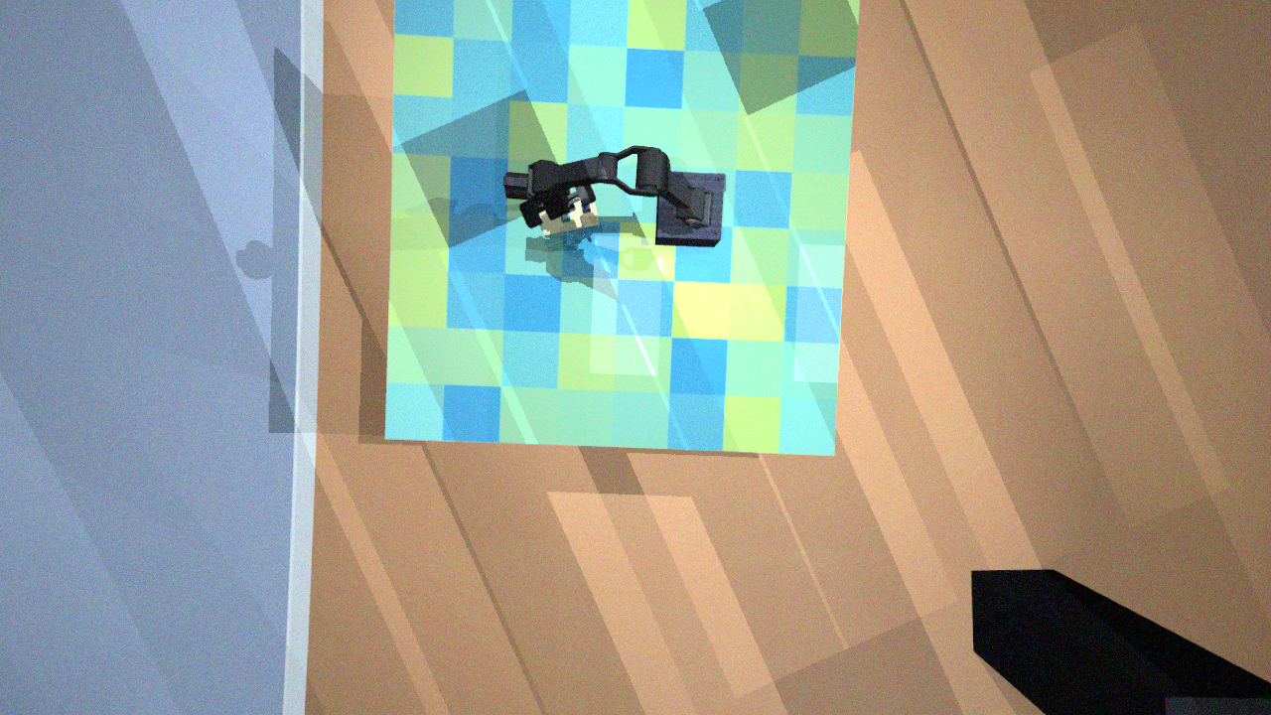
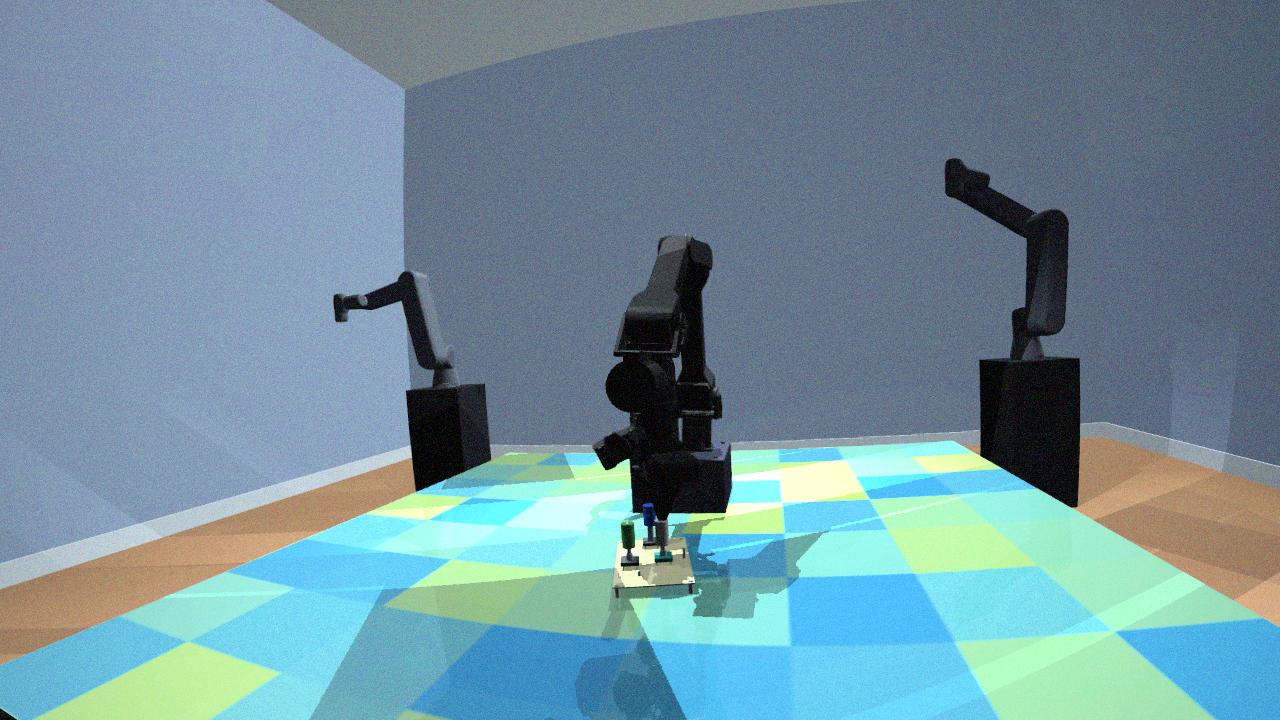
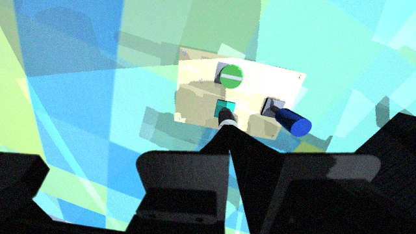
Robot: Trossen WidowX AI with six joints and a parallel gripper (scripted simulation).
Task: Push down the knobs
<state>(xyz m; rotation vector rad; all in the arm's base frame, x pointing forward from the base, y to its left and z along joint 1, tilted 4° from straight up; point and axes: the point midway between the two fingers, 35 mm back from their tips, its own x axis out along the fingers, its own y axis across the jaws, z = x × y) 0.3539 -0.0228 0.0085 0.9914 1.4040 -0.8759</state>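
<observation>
Right now my gripper tip is 1 cm above the grey knob. From my gripper tip the other things lie so: green knob: 4 cm to the right, 2 cm ahead, 1 cm below; then teal potentiometer: 3 cm below.
</observation>
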